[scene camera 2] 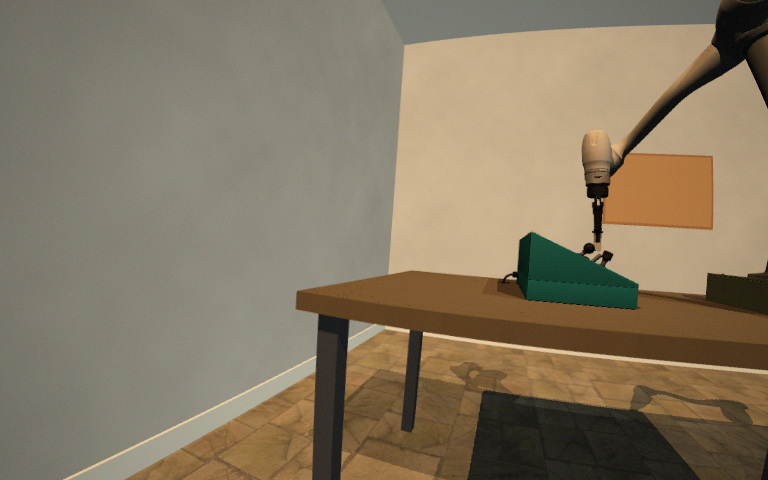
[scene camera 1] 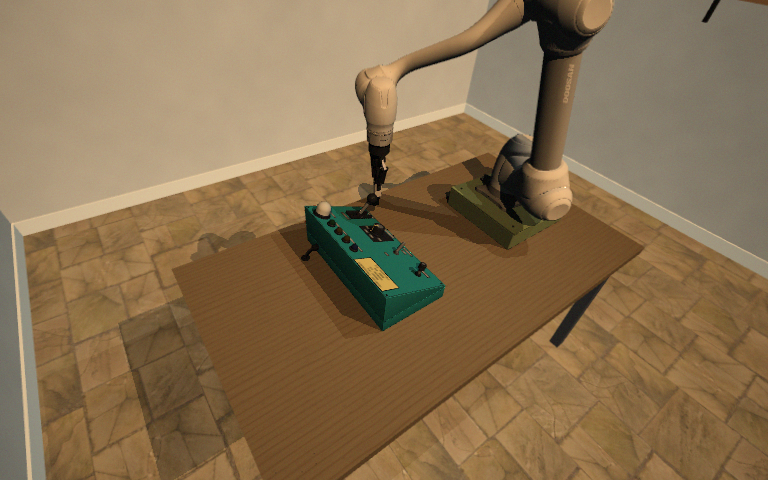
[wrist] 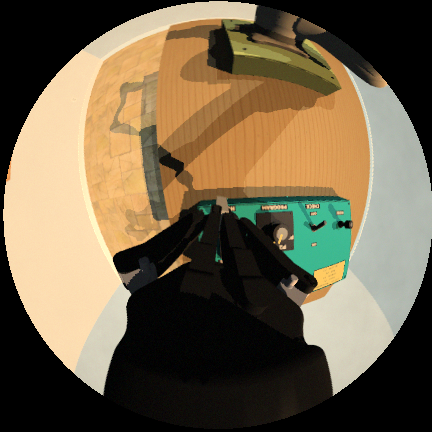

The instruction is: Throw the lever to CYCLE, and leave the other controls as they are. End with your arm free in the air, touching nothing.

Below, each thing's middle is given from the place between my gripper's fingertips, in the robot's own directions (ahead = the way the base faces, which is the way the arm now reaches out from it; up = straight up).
The teal control box (scene camera 2: 547, 271) is 170 mm ahead of my hand, 200 mm to the left of it and 40 mm below it.
